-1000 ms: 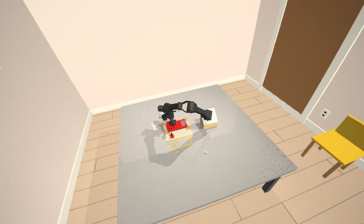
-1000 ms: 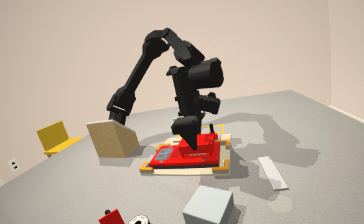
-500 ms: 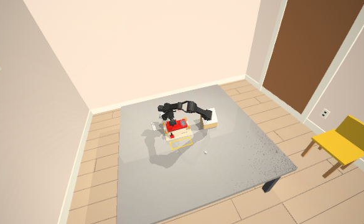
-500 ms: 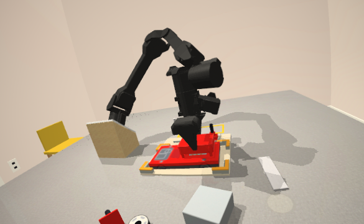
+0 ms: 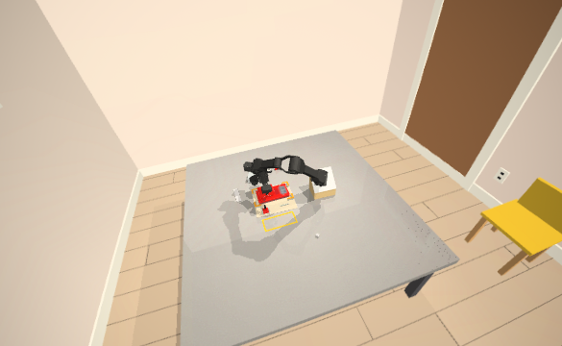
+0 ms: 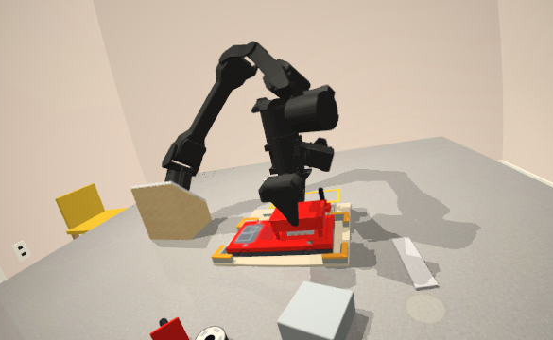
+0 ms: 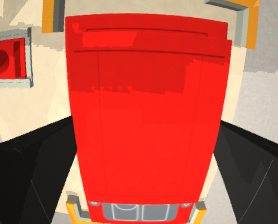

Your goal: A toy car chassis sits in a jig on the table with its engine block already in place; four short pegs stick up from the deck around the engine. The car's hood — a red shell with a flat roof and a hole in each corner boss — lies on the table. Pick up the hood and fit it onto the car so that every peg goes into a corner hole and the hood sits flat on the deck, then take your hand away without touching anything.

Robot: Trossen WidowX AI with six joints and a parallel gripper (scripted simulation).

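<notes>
My gripper tip is right at the red hood. Also, from my gripper tip: wheel (5 cm behind, 25 cm to the right, 5 cm below); then grey engine block (3 cm below).
</notes>
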